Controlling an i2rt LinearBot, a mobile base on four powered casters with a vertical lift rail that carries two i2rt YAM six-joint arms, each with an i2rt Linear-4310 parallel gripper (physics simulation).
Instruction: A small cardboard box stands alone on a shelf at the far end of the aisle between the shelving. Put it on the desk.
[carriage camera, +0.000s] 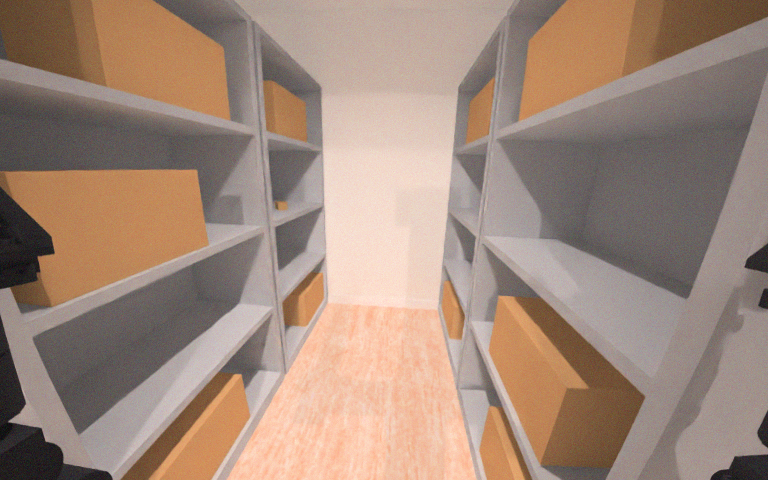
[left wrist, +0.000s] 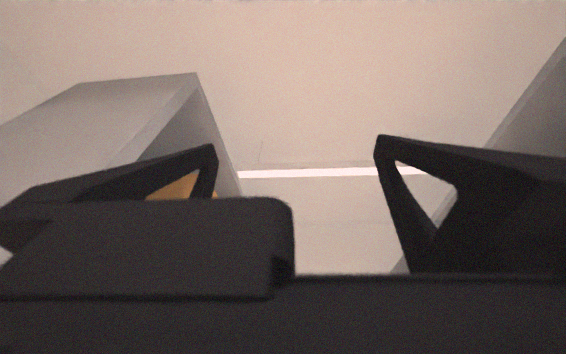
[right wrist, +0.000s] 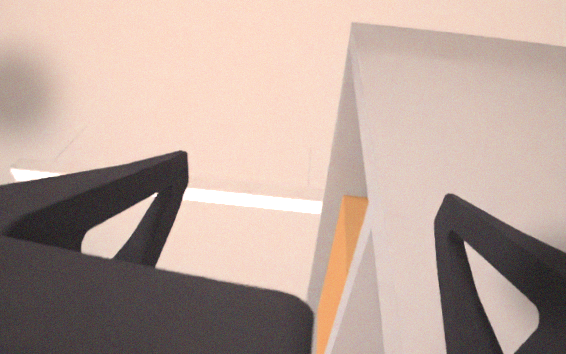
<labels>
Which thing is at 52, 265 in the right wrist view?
The right gripper.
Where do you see the left gripper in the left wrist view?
293, 148
</labels>
